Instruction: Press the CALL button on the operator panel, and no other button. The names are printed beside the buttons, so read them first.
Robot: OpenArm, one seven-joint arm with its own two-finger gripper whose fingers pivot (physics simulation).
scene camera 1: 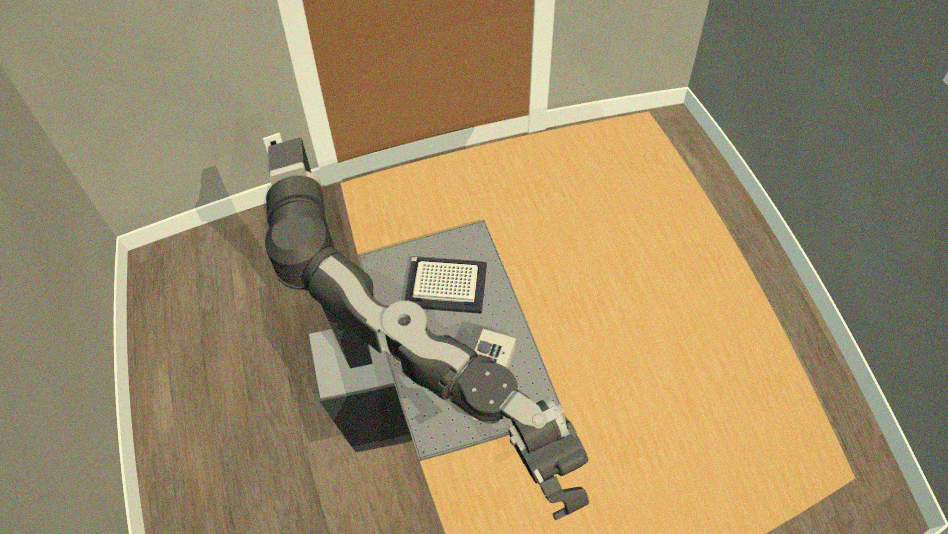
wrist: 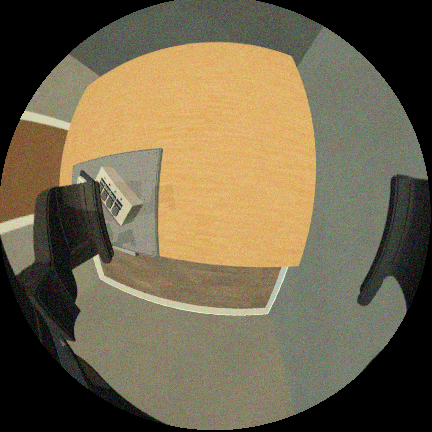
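Observation:
The operator panel [scene camera 1: 506, 340] [wrist: 123, 191] is a cream box with dark buttons. It stands on a grey perforated board [scene camera 1: 447, 240] [wrist: 148, 172]. In the scene view the arm covers its near part. In the wrist view it is at the left, partly behind a finger. Several buttons show with dark label marks beside them; the names are too small to read, so I cannot tell which is CALL. My gripper [scene camera 1: 575, 474] [wrist: 207, 237] is open with its fingers wide apart and holds no object. It is beyond the board's front right corner, apart from the panel.
A cream plate [scene camera 1: 444, 281] with many small holes sits in a dark tray [scene camera 1: 451, 305] behind the panel. A grey block [scene camera 1: 344, 381] stands at the board's left side, under the arm. A wood-coloured surface [scene camera 1: 636, 285] [wrist: 230, 150] extends right of the board.

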